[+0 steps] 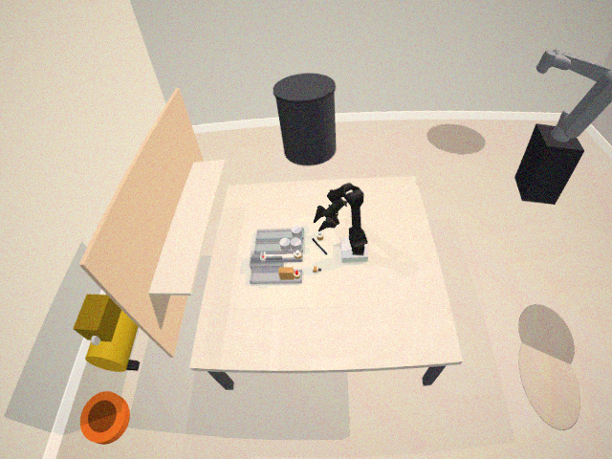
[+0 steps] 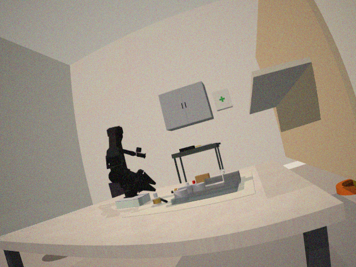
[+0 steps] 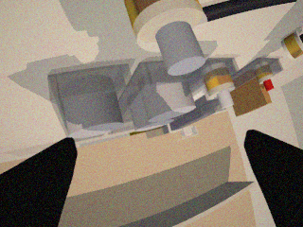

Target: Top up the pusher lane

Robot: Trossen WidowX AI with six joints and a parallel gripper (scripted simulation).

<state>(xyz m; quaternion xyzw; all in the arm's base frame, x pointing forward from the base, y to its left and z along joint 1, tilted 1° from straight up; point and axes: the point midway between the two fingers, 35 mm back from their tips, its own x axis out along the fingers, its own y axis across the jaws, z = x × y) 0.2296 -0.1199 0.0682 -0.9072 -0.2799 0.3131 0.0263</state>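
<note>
Now: gripper tip 3 cm past the black stick, 7 cm to the right of it and 8 cm above it. From my gripper tip the other things lie so: pusher plate: 18 cm ahead, 22 cm to the left, 4 cm below; then small jar: 5 cm behind, 24 cm to the left, 7 cm below; then grey lane unit: 22 cm ahead, 22 cm to the left, 7 cm below.
</note>
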